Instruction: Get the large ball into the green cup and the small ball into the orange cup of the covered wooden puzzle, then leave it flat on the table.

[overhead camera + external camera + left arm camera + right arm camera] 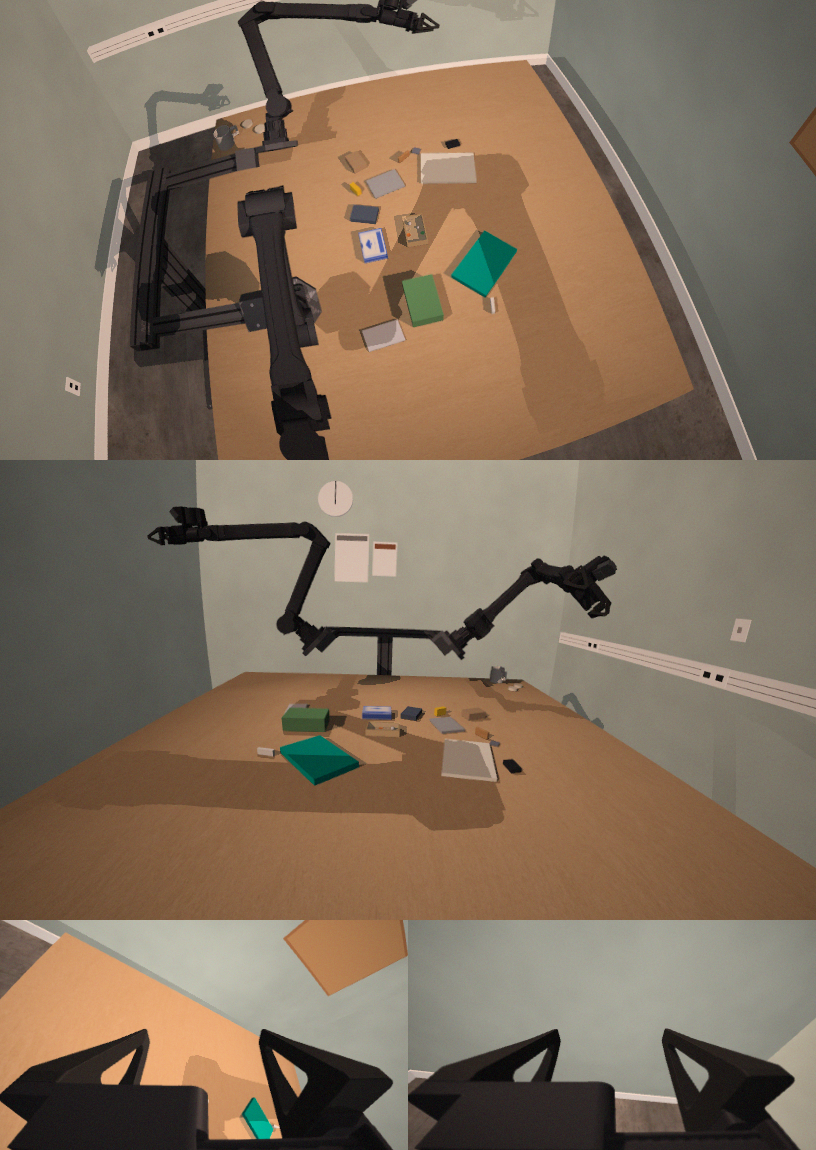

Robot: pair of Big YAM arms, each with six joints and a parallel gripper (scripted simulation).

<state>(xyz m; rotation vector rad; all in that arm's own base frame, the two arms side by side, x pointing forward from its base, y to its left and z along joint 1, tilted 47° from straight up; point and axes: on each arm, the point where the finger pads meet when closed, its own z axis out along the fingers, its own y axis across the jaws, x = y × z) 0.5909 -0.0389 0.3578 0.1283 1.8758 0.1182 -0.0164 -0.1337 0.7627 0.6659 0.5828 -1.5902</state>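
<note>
Now: left hand 220 mm past the covered wooden puzzle, 520 mm to the left of it and 460 mm above it. From my left hand the other things lie so: black item: 20 mm ahead, 170 mm to the right, 460 mm below; then pale board: 40 mm behind, 290 mm to the right, 460 mm below; then grey pad: 280 mm behind, 300 mm to the right, 460 mm below.
</note>
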